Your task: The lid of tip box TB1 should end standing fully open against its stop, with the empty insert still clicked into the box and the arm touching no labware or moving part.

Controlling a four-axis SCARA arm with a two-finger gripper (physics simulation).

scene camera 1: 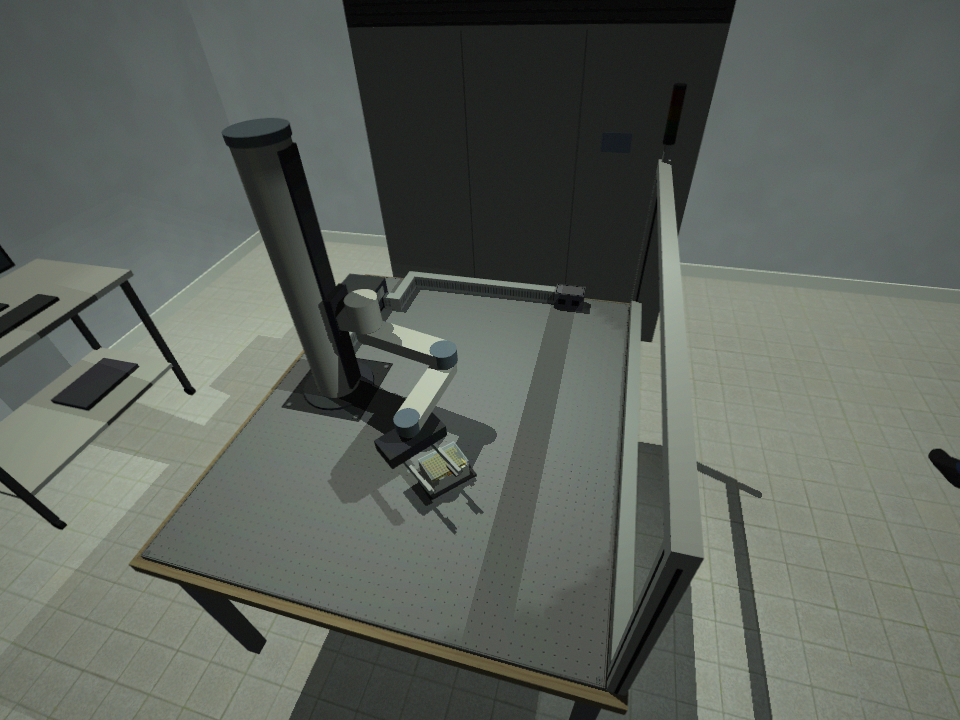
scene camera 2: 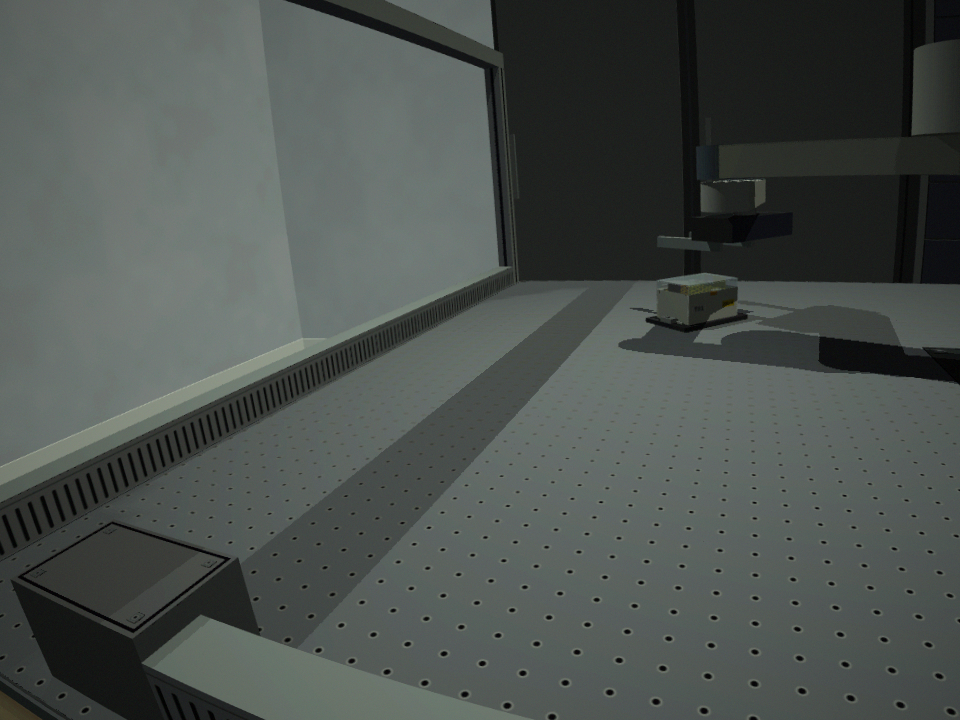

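Pixels of known places: gripper, fingertip midpoint: [scene camera 1: 445, 482] [scene camera 2: 674, 239]; arm's base, origin of the base link: [scene camera 1: 340, 387].
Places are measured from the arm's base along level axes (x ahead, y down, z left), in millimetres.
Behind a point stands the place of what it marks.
Tip box TB1 [scene camera 1: 438, 478] @[x 506, y -82, z -346 mm] [scene camera 2: 701, 307] @[x 490, y -48, z -236 mm] is a small pale box, upright on a dark base plate [scene camera 2: 688, 326] @[x 511, y -21, z -206 mm]. Its clear lid [scene camera 2: 700, 279] @[x 495, y -90, z -280 mm] lies low and flat over the top in scene camera 2 and appears down. The yellowish, dotted insert [scene camera 1: 435, 466] @[x 480, y -70, z -301 mm] sits inside the box. Whether it is clicked in is too small to tell. My gripper [scene camera 1: 445, 479] @[x 551, y -151, z -396 mm] [scene camera 2: 673, 242] @[x 551, y -151, z -396 mm] is shut with nothing held. Its two long pale fingers still stand apart and reach out over the box. In scene camera 2 a gap shows between the fingers and the lid.
The arm's column [scene camera 1: 283, 255] @[x 15, y -584, z -74 mm] stands at the table's left. Its dark gripper body [scene camera 1: 410, 443] @[x 435, y -203, z -334 mm] [scene camera 2: 732, 227] @[x 440, y -188, z -204 mm] hangs beside and above the box. A framed clear screen [scene camera 1: 678, 372] @[x 1025, y -620, z -376 mm] runs along the right edge. A slotted cable duct [scene camera 1: 488, 285] @[x 396, y -68, z 665 mm] and a dark block [scene camera 1: 569, 296] @[x 752, y -81, z 630 mm] [scene camera 2: 127, 573] @[x 742, y -88, z 669 mm] lie at the back edge.
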